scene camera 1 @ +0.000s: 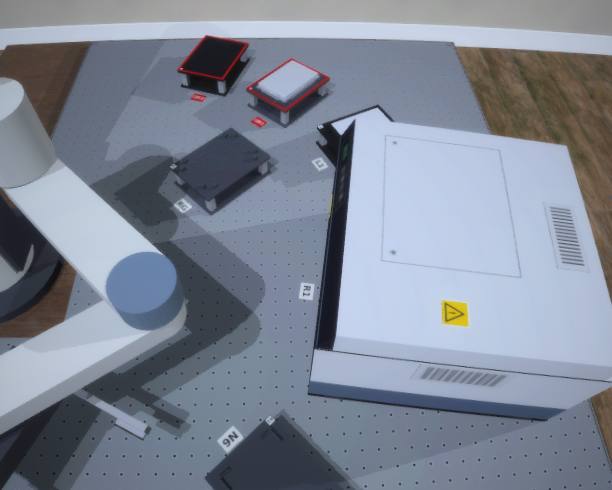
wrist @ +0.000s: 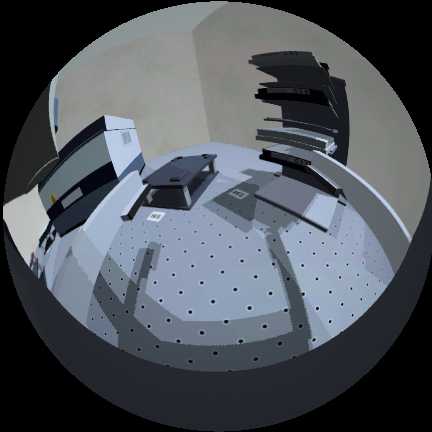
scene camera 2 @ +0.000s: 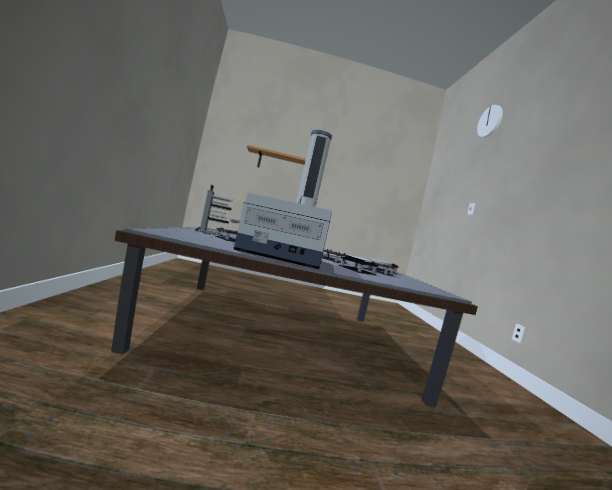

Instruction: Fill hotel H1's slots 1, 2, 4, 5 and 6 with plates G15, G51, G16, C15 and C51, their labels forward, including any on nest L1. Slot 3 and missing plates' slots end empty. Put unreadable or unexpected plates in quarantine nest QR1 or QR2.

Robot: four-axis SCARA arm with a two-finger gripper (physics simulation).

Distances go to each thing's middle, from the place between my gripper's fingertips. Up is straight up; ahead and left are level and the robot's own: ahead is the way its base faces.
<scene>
The pale plate [scene camera 1: 288, 81] lies 240 mm ahead of my hand, 850 mm to the left of it and 40 mm below it.
</scene>
